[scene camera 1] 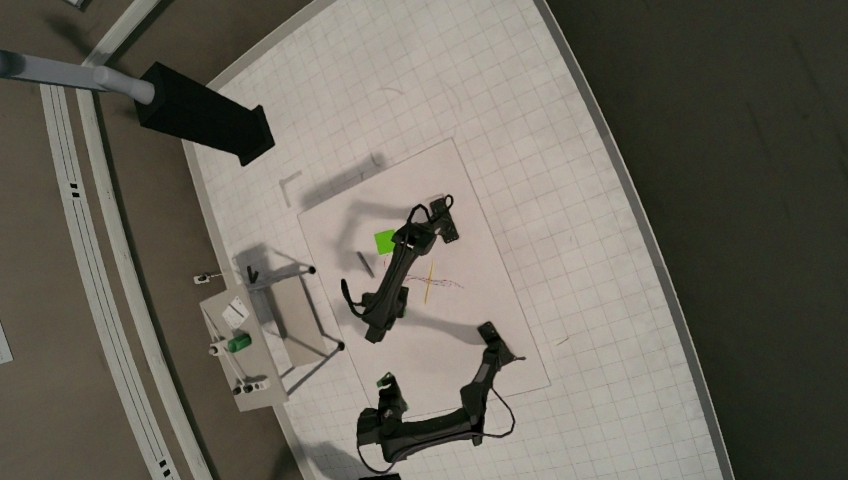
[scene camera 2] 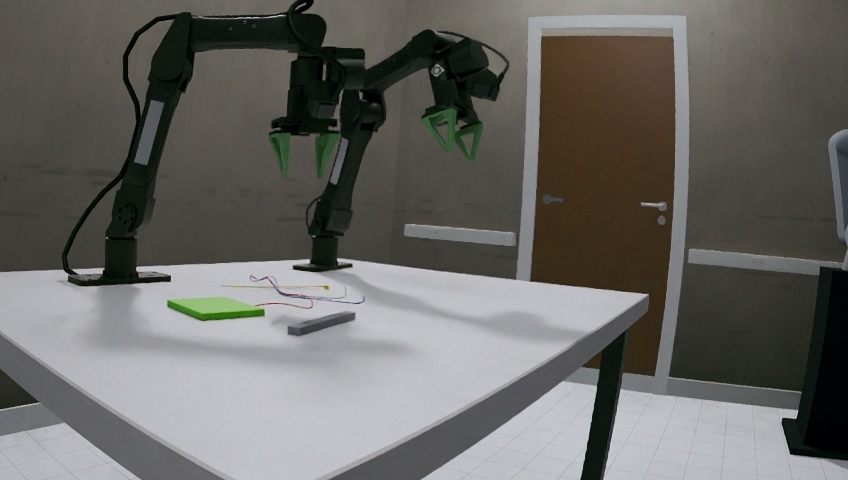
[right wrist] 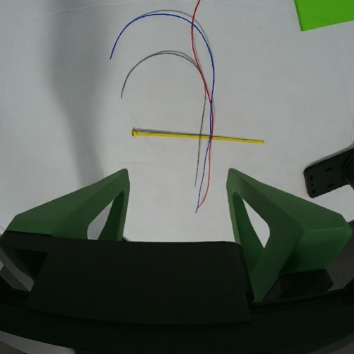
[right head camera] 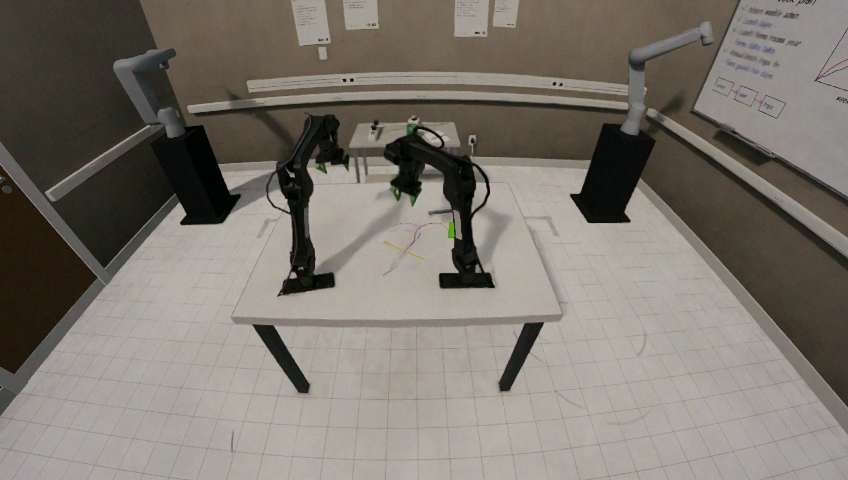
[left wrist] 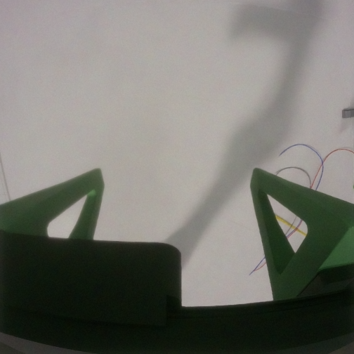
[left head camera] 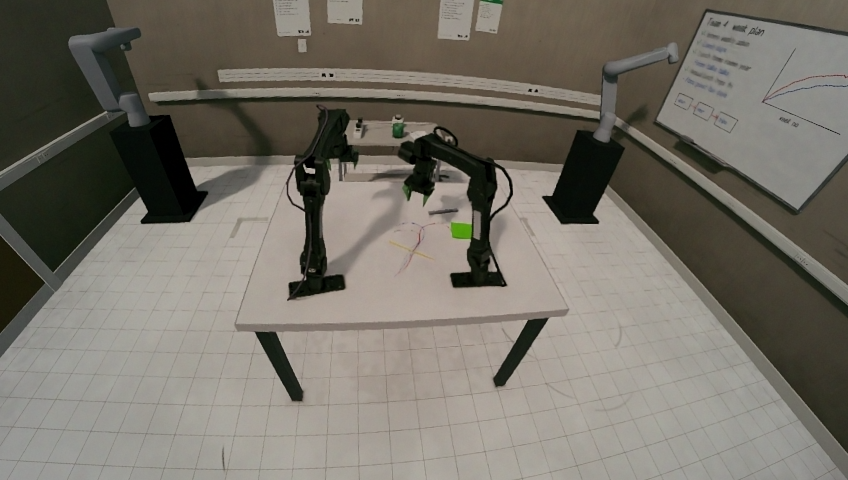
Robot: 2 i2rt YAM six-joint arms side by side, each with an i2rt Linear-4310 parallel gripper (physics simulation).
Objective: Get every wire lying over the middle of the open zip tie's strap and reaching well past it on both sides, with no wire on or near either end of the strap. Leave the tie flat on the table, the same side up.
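Places are measured from the left arm's base along level axes (x right, y back, z down), in millimetres.
Pixels of known places: left gripper, fingertip midpoint: (scene camera 1: 393,383) (scene camera 2: 460,156) (right head camera: 337,171) (left head camera: 342,169); right gripper, fingertip midpoint: (scene camera 1: 403,295) (scene camera 2: 302,178) (right head camera: 405,203) (left head camera: 416,203); left arm's base at its link origin: (scene camera 1: 495,343) (scene camera 2: 323,268) (right head camera: 308,284) (left head camera: 317,286); right arm's base at its link origin: (scene camera 1: 444,220) (scene camera 2: 120,281) (right head camera: 465,281) (left head camera: 476,280).
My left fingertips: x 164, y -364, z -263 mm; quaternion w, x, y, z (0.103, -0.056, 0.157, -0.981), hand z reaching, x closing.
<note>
For each thing: its top centre in the pictures, then the offset to it from my left fingertips. "spot": a spot on its surface instead. Level surfaces: height alone.
- yellow zip tie at a spot on its surface: (scene camera 2: 238,286) (right head camera: 418,256) spot: dx +279, dy +306, dz +261 mm
- flat green block at its top centre: (scene camera 2: 214,304) (right head camera: 460,229) (left head camera: 462,230) (scene camera 1: 386,242) dx +497, dy +191, dz +253 mm
- grey bar at its top centre: (scene camera 2: 324,318) (right head camera: 443,210) (left head camera: 443,210) (scene camera 1: 365,265) dx +465, dy +34, dz +253 mm
- white table at its surface level: dz +263 mm
The yellow zip tie (right wrist: 167,134) (scene camera 2: 238,286) (right head camera: 416,255) lies flat on the table, its head at the left in the right wrist view. The grey wire (right wrist: 167,53) crosses near the strap's middle; the blue wire (right wrist: 162,14) and red wire (right wrist: 193,40) cross slightly right of it. All three extend past both sides; no wire touches either strap end. Grey and blue curl around on the far side, and red runs toward the green block. My right gripper (right wrist: 177,176) (scene camera 2: 302,177) is open, high above the table. My left gripper (left wrist: 176,176) (scene camera 2: 460,154) is open and raised, away from the tie.
A flat green block (scene camera 2: 214,308) (scene camera 1: 384,242) lies beside the red wire's far end. A grey bar (scene camera 2: 321,323) (scene camera 1: 365,264) lies near it on the white table (scene camera 2: 476,333). A small side table (scene camera 1: 255,368) with a green bottle (scene camera 1: 239,342) stands behind.
</note>
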